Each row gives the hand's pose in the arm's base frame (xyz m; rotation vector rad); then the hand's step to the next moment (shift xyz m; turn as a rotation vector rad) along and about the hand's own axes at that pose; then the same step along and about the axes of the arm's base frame.
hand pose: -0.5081 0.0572 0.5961 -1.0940 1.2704 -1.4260
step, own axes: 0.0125 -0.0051 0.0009 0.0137 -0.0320 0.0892
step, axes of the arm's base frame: -0.0019 -0.0121 0.0057 0.0824 -0.0287 0.0394
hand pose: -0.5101 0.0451 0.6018 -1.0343 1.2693 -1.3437
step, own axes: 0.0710 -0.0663 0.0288 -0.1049 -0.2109 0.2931
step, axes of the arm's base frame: 0.0107 -0.0764 0.0657 0.2842 0.0509 0.2409
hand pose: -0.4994 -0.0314 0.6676 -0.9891 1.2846 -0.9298
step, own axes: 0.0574 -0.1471 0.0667 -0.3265 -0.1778 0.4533
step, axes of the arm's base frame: 0.0698 -0.0968 0.1231 0.4290 0.2813 0.2839
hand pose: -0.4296 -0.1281 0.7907 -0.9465 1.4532 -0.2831
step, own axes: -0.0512 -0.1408 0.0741 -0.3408 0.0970 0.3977
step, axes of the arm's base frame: 0.1118 -0.0254 0.1217 0.2742 0.4423 0.1138
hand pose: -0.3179 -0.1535 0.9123 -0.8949 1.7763 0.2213
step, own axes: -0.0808 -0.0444 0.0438 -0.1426 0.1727 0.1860
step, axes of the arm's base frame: 0.0725 0.0302 0.0652 0.0416 0.2881 0.0045
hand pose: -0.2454 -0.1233 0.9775 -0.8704 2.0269 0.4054
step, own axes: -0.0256 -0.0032 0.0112 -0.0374 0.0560 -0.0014
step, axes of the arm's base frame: 0.0186 0.0151 0.0148 -0.0265 0.0545 0.0293
